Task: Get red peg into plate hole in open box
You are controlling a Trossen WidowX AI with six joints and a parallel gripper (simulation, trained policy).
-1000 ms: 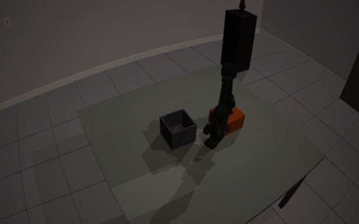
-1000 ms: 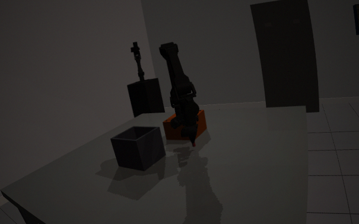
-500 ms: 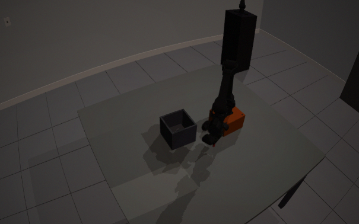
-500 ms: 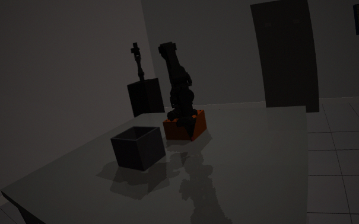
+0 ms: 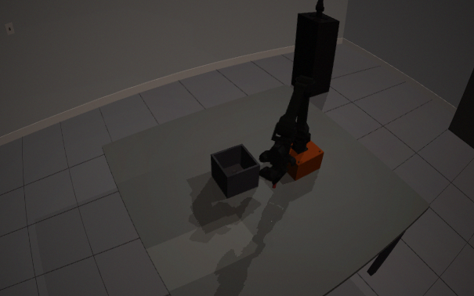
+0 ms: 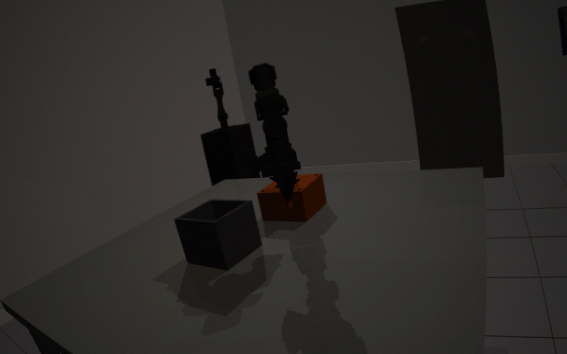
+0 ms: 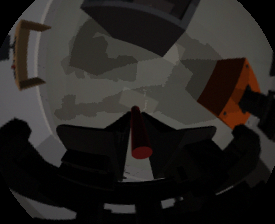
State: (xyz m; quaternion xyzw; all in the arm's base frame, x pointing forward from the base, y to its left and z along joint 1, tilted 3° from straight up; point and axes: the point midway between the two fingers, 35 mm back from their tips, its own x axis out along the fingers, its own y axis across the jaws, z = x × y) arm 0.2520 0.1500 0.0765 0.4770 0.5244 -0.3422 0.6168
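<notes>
The grey plate is 210 mm to the right of my gripper tip, 90 mm below it and 70 mm ahead of it. Also, from my gripper tip: red peg 20 mm above.
</notes>
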